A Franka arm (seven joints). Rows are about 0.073 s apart.
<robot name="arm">
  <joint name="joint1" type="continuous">
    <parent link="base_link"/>
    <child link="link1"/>
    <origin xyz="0 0 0.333"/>
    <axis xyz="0 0 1"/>
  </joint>
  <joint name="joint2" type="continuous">
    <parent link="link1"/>
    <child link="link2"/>
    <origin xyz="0 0 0" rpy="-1.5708 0 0"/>
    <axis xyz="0 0 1"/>
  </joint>
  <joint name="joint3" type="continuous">
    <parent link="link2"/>
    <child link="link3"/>
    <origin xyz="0 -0.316 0" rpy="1.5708 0 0"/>
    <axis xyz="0 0 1"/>
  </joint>
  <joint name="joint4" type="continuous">
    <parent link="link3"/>
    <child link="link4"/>
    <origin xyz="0.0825 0 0" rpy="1.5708 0 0"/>
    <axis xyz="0 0 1"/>
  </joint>
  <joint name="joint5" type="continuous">
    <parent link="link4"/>
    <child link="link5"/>
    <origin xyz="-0.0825 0.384 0" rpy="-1.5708 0 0"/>
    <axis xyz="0 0 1"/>
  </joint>
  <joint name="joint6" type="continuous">
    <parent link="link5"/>
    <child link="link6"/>
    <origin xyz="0 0 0" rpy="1.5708 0 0"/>
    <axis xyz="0 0 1"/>
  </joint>
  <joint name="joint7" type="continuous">
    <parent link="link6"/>
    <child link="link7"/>
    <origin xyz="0.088 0 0" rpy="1.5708 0 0"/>
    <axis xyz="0 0 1"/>
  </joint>
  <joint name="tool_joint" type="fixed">
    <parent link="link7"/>
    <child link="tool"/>
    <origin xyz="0 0 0.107"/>
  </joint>
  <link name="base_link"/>
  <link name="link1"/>
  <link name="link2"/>
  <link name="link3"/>
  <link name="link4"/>
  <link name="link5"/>
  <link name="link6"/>
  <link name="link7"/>
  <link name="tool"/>
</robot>
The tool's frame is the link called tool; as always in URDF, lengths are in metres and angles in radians. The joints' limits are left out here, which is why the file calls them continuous.
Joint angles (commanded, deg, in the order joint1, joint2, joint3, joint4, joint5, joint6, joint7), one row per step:
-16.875, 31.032, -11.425, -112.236, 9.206, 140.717, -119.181
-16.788, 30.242, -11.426, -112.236, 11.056, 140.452, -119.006
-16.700, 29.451, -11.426, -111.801, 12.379, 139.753, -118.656
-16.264, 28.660, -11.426, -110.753, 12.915, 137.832, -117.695
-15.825, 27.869, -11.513, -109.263, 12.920, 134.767, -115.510
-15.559, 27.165, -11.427, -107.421, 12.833, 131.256, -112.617
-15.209, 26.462, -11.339, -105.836, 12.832, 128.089, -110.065
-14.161, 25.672, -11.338, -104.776, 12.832, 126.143, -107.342
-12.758, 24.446, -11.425, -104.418, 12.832, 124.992, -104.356
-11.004, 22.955, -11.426, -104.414, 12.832, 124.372, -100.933
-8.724, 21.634, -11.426, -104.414, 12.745, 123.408, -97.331
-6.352, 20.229, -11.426, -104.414, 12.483, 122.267, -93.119
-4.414, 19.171, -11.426, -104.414, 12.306, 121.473, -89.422
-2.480, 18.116, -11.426, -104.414, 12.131, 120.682, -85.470
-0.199, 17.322, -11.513, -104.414, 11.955, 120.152, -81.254
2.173, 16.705, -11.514, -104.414, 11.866, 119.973, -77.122
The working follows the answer.
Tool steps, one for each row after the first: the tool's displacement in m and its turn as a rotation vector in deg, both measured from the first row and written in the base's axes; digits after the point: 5 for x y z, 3 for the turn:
0.00175, 0.00058, 0.00792, 0.861, -1.174, -1.545
0.00531, 0.00080, 0.01817, 1.543, -2.202, -2.771
0.01214, 0.00462, 0.03091, 2.285, -2.481, -3.522
0.01894, 0.00834, 0.04537, 3.145, -1.950, -5.057
0.02617, 0.01215, 0.06097, 4.097, -1.179, -7.174
0.03235, 0.01721, 0.07559, 4.970, -0.448, -8.942
0.04018, 0.02818, 0.08934, 5.344, -0.292, -10.357
0.04673, 0.04229, 0.10392, 5.480, -0.559, -11.857
0.05358, 0.06096, 0.11942, 5.541, -1.181, -13.418
0.06073, 0.08573, 0.13248, 5.729, -1.234, -14.565
0.06647, 0.11176, 0.14614, 5.840, -1.097, -16.112
0.07037, 0.13303, 0.15648, 5.918, -1.007, -17.665
0.07334, 0.15432, 0.16675, 5.997, -0.888, -19.478
0.07655, 0.17829, 0.17459, 5.973, -0.732, -21.322
0.07976, 0.20401, 0.18098, 5.991, -0.746, -22.987

Tool pose at each row, in the base's axes (x y z in m, rotation vector in deg; rounded; the steps above come from the unrounded poses):
0.54205, -0.28818, 0.19813, -131.396, -120.740, 0.987
0.54380, -0.28760, 0.20605, -133.104, -119.080, -1.300
0.54737, -0.28738, 0.21630, -134.477, -117.775, -3.227
0.55419, -0.28356, 0.22904, -134.945, -116.652, -4.338
0.56099, -0.27984, 0.24350, -135.717, -114.193, -4.641
0.56822, -0.27602, 0.25910, -136.838, -110.895, -4.771
0.57441, -0.27096, 0.27371, -137.628, -108.066, -4.857
0.58224, -0.26000, 0.28746, -138.640, -106.122, -5.086
0.58878, -0.24589, 0.30205, -140.065, -104.338, -5.557
0.59563, -0.22722, 0.31754, -141.748, -102.626, -6.359
0.60278, -0.20245, 0.33061, -142.674, -101.136, -6.631
0.60853, -0.17642, 0.34427, -143.883, -99.098, -6.614
0.61243, -0.15515, 0.35461, -145.113, -97.069, -6.618
0.61540, -0.13386, 0.36488, -146.515, -94.681, -6.596
0.61860, -0.10989, 0.37272, -147.952, -92.263, -6.427
0.62182, -0.08417, 0.37910, -149.272, -90.096, -6.491

